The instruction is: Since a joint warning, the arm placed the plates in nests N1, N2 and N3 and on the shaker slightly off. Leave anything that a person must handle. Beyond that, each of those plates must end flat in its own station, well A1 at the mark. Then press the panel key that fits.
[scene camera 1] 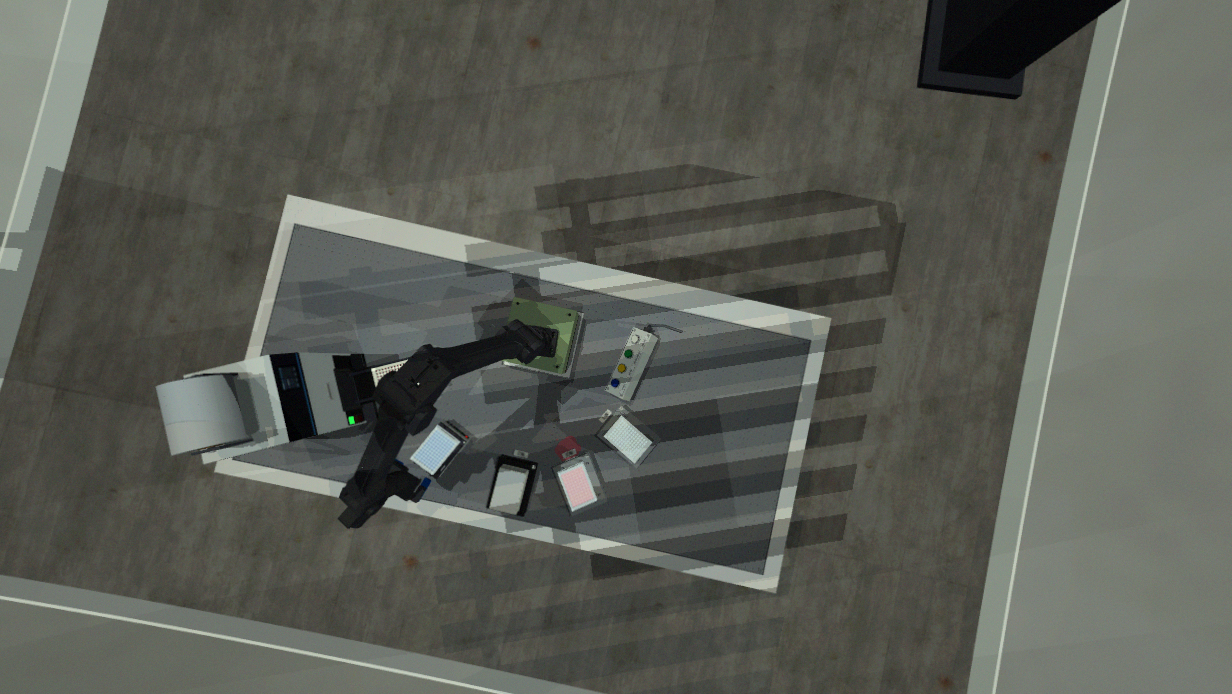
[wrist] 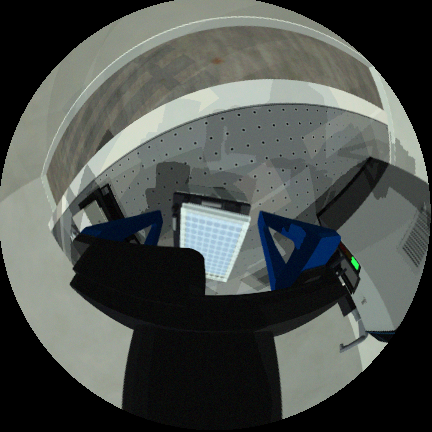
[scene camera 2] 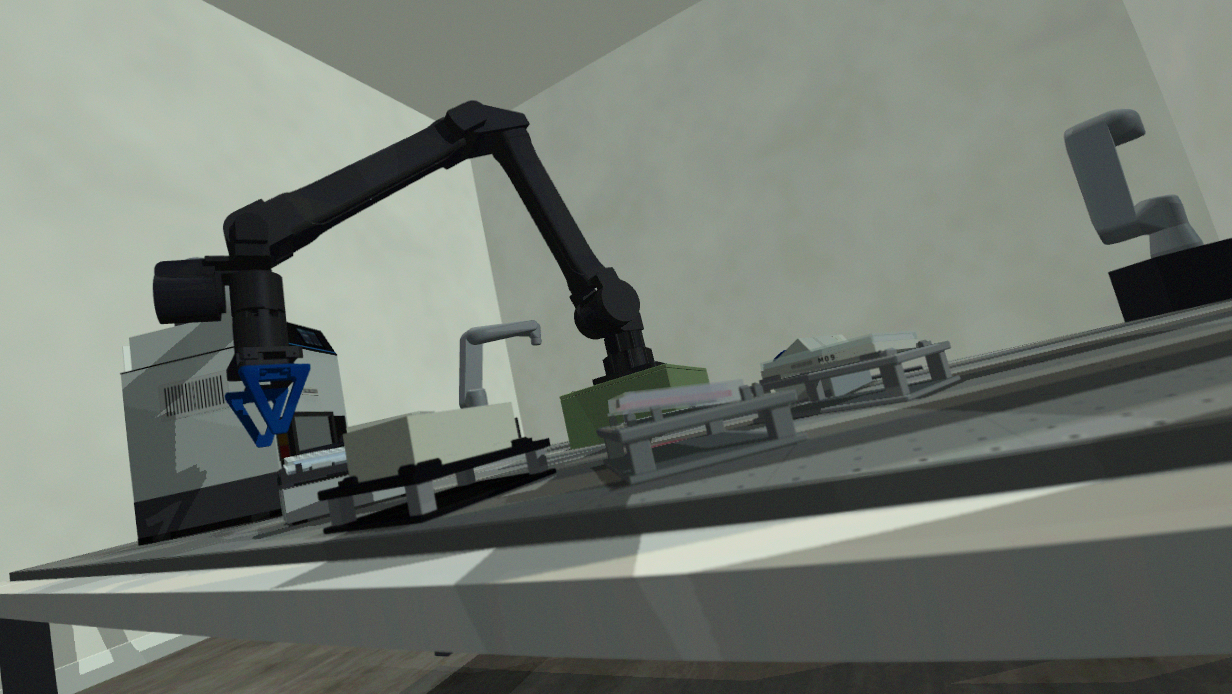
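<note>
My blue-fingered gripper (scene camera 1: 412, 475) (scene camera 2: 271, 437) (wrist: 209, 216) is open and empty. It hangs above a light-blue plate (scene camera 1: 437, 449) (scene camera 2: 313, 459) (wrist: 215, 241), which lies between the fingers as the wrist view looks down. That plate looks slightly turned against its dark-edged station (wrist: 176, 198). A tall pale plate (scene camera 1: 510, 484) (scene camera 2: 431, 437) sits on a black nest (scene camera 1: 530, 472) (scene camera 2: 508, 461). A pink plate (scene camera 1: 576, 484) (scene camera 2: 676, 396) and a white plate (scene camera 1: 627, 439) (scene camera 2: 840, 351) sit on grey nests. The key panel (scene camera 1: 622, 379) has white, green, yellow and blue keys. Nest labels and A1 marks are unreadable.
A large instrument (scene camera 1: 331, 392) (scene camera 2: 198, 439) (wrist: 395, 245) with a green light stands beside the gripper. Another well plate (scene camera 1: 389, 373) lies by it, partly under the arm. The arm's green base (scene camera 1: 564, 340) (scene camera 2: 681, 379) stands behind the nests. A red patch (scene camera 1: 567, 445) lies behind the pink plate's nest.
</note>
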